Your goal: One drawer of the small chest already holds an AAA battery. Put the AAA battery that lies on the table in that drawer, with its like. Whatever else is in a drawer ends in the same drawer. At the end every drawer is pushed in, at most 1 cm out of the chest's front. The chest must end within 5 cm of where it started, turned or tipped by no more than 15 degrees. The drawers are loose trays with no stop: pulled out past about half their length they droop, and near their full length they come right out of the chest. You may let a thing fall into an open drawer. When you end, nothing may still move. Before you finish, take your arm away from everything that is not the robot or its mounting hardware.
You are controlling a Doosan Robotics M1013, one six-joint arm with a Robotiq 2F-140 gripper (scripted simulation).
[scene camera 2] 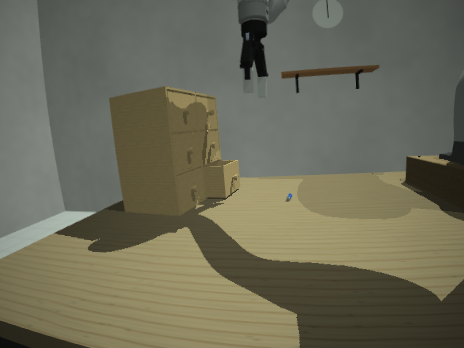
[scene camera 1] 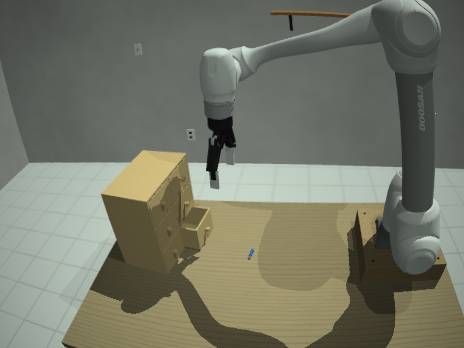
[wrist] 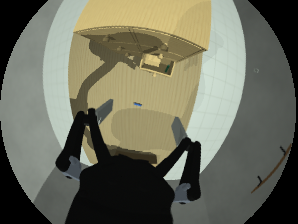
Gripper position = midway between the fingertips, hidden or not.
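My gripper [scene camera 2: 256, 95] is visible, also in the wrist view [wrist: 143, 113] and in scene camera 1 [scene camera 1: 223, 175]. A small wooden chest [scene camera 2: 142, 133] is visible, also in scene camera 1 [scene camera 1: 126, 198]. A drawer [scene camera 2: 221, 178] and a drawer [wrist: 152, 38] are visible.
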